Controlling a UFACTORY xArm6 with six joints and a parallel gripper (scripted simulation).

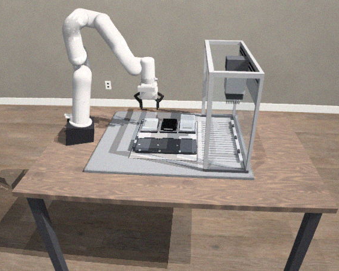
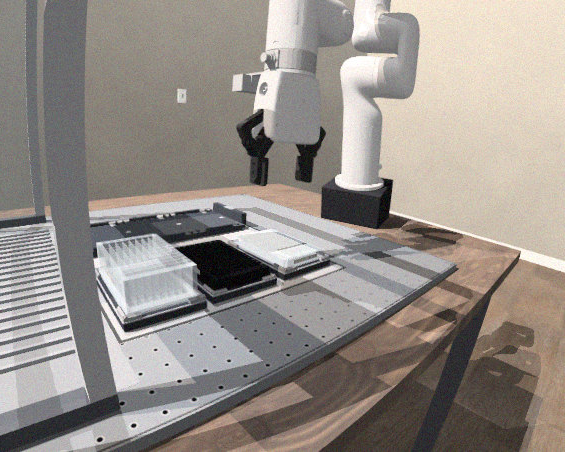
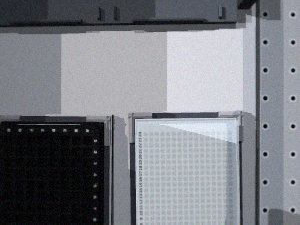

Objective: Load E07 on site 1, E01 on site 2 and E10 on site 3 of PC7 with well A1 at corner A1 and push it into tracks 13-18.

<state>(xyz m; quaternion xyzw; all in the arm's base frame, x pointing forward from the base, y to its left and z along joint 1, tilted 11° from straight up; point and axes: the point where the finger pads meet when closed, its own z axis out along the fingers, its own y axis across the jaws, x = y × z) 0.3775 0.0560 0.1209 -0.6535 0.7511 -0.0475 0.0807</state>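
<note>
Now: the 384-well plate E10 110 mm below my hand. Also, from my hand: nest S1: 130 mm below; then black 96-well plate E01: 110 mm below, 110 mm ahead, 10 mm to the right; then corner mark: 120 mm below, 70 mm to the right, 60 mm ahead.
</note>
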